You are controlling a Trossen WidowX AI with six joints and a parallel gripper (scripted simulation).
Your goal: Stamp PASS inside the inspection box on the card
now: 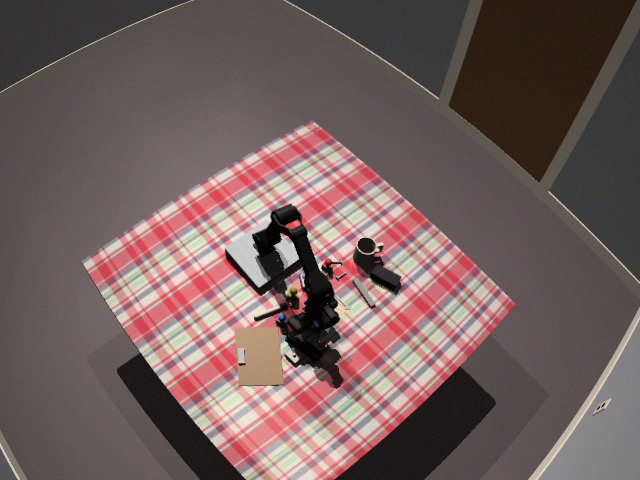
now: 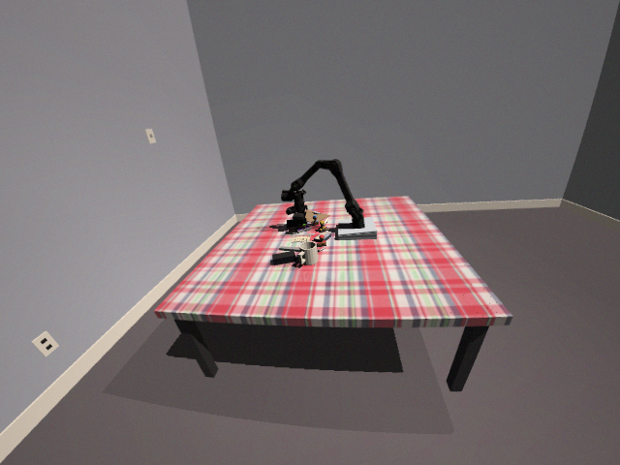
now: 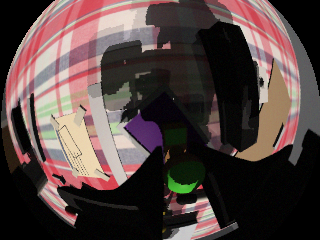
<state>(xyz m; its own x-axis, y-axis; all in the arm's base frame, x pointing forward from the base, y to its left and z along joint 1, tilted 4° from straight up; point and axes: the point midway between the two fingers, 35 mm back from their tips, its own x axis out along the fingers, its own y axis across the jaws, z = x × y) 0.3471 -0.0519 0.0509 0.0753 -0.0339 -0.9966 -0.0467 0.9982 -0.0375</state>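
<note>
The green-knobbed PASS stamp lies right at my gripper tip. Also, from my gripper tip: blue-knobbed stamp (7 cm to the right, 7 cm behind, 1 cm below); then purple ink pad (3 cm below); then black bar (7 cm to the right, 5 cm ahead, 2 cm below).
</note>
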